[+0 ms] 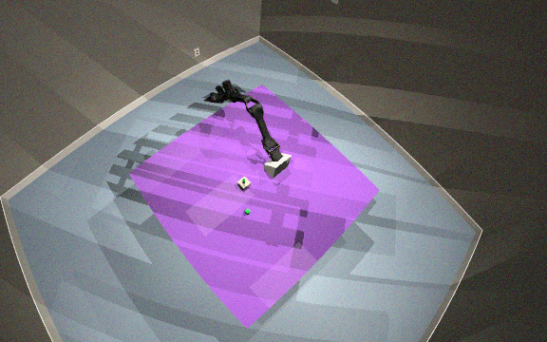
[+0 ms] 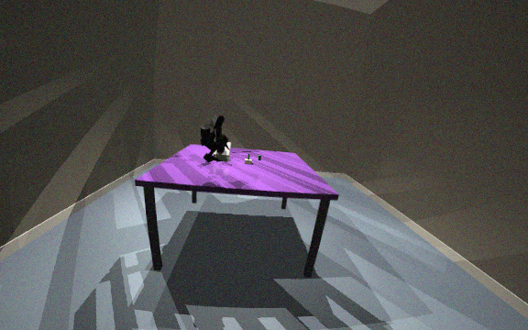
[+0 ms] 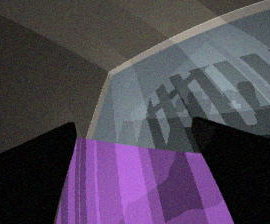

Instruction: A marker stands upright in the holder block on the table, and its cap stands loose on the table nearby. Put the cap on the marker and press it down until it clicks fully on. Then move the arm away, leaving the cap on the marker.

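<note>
Right now the green cap is 31 cm ahead of my gripper tip, 74 cm to the left of it and 17 cm below it. The rest, counted from my gripper tip: holder block (19 cm ahead, 59 cm to the left, 18 cm below).
</note>
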